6 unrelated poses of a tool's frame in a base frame.
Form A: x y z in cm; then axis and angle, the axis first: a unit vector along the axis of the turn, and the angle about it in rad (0 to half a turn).
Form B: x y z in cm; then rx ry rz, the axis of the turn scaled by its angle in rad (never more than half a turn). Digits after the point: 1 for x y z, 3 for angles.
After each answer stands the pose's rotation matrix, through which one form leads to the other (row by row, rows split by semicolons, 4 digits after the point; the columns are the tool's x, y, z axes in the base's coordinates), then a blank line. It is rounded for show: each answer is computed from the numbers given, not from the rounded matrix.
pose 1, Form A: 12.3 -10.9 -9.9 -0.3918 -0.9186 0.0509 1.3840
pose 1, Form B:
12.3 -10.9 -9.9 -0.542 -1.271 0.070
0.3107 0.2431 -0.9189; 0.3431 0.8729 0.3469; 0.8864 -0.4231 0.1878

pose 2, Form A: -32.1 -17.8 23.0 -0.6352 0.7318 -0.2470 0.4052
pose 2, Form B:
-32.1 -17.8 23.0 -0.257 0.297 -0.100
0.9517 0.0597 0.3012; -0.1350 0.9624 0.2358; -0.2758 -0.2650 0.9240

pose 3, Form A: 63.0 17.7 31.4 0.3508 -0.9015 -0.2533 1.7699
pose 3, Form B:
63.0 17.7 31.4 0.621 -1.596 -0.448
-0.0504 -0.1305 -0.9902; -0.6271 0.7757 -0.0703; 0.7773 0.6174 -0.1209

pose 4, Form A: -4.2 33.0 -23.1 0.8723 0.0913 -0.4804 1.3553
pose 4, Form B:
-4.2 33.0 -23.1 1.182 0.124 -0.651
0.8120 0.5319 -0.2402; -0.4067 0.2204 -0.8866; -0.4186 0.8176 0.3953

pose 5, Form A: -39.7 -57.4 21.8 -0.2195 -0.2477 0.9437 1.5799
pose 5, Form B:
-39.7 -57.4 21.8 -0.347 -0.391 1.491
0.0395 -0.8888 -0.4567; 0.9985 0.0528 -0.0164; 0.0387 -0.4553 0.8895

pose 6, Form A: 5.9 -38.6 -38.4 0.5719 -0.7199 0.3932 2.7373
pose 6, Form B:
5.9 -38.6 -38.4 1.566 -1.971 1.076
-0.2916 -0.9450 0.1484; -0.6356 0.0754 -0.7683; 0.7148 -0.3184 -0.6226

